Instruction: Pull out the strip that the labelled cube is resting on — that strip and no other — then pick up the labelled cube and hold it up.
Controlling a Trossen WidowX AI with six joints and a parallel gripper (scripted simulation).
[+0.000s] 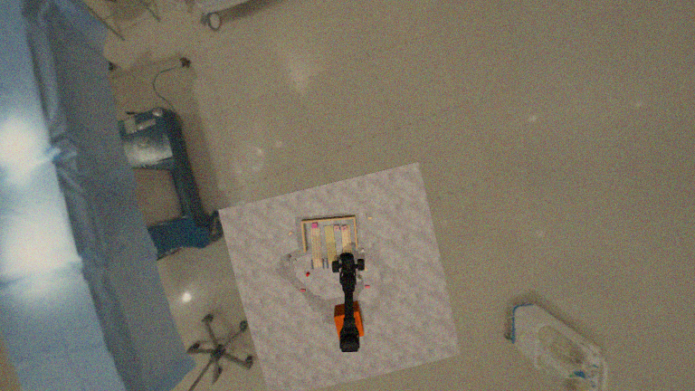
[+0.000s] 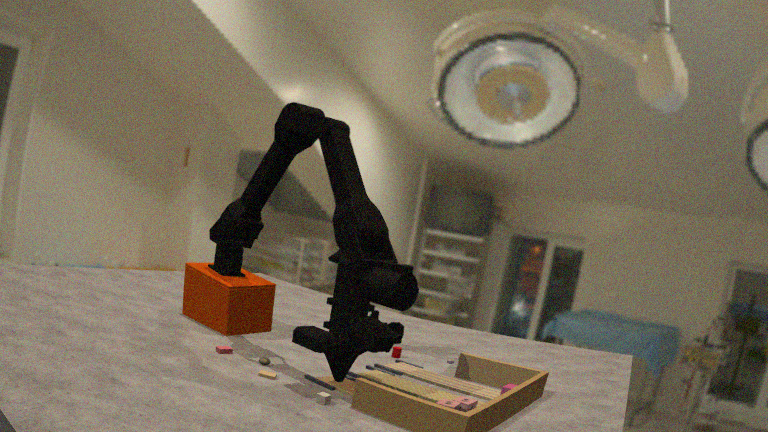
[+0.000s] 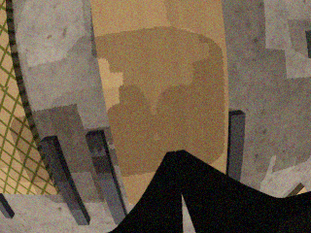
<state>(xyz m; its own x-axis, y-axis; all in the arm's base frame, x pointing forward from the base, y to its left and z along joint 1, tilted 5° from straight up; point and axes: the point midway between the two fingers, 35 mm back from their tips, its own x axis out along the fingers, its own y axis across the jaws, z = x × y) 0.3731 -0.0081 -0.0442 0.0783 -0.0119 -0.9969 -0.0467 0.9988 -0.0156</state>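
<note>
My gripper tip is 60 mm short of the beige cube and 90 mm to the left of it.
</note>
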